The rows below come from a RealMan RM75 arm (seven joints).
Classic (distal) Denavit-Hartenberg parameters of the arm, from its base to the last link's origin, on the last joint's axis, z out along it. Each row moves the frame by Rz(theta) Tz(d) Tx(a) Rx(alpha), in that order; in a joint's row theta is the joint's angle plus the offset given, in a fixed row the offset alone. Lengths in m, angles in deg.
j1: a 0, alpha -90, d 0.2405, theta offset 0
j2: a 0, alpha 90, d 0, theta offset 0
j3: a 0, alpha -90, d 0.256, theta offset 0
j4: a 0, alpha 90, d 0, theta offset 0
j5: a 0, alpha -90, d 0.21, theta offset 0
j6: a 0, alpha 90, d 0, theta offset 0
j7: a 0, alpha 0, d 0.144, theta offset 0
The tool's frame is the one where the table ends.
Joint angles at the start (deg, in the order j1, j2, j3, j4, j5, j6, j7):
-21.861, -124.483, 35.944, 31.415, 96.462, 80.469, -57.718
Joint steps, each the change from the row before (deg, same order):
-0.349, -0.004, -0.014, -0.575, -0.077, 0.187, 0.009
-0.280, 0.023, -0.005, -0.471, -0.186, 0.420, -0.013
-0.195, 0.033, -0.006, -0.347, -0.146, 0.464, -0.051
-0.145, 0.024, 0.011, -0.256, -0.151, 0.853, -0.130
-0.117, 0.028, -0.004, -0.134, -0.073, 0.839, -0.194
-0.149, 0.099, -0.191, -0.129, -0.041, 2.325, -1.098
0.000, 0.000, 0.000, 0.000, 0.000, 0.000, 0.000
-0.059, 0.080, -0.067, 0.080, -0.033, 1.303, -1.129
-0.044, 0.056, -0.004, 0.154, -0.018, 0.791, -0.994
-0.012, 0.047, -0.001, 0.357, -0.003, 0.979, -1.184
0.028, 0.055, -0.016, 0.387, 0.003, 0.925, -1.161
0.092, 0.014, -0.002, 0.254, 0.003, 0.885, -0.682
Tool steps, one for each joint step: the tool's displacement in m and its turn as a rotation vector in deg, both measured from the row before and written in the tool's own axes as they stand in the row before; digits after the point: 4 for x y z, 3 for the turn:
0.0001, 0.0015, 0.0022, -0.457, 0.264, -0.366
0.0008, 0.0015, 0.0017, -0.525, 0.443, -0.322
0.0008, 0.0013, 0.0011, -0.495, 0.406, -0.274
0.0013, 0.0020, 0.0008, -0.789, 0.601, -0.297
0.0014, 0.0017, 0.0006, -0.764, 0.529, -0.246
0.0038, 0.0041, 0.0000, -1.888, 1.333, -1.092
0.0000, 0.0000, 0.0000, 0.000, 0.000, 0.000
0.0025, 0.0019, -0.0002, -1.056, 0.697, -0.963
0.0018, 0.0010, -0.0001, -0.674, 0.386, -0.774
0.0025, 0.0012, -0.0003, -0.816, 0.437, -0.786
0.0023, 0.0010, -0.0006, -0.732, 0.377, -0.751
0.0015, 0.0015, -0.0007, -0.694, 0.347, -0.471

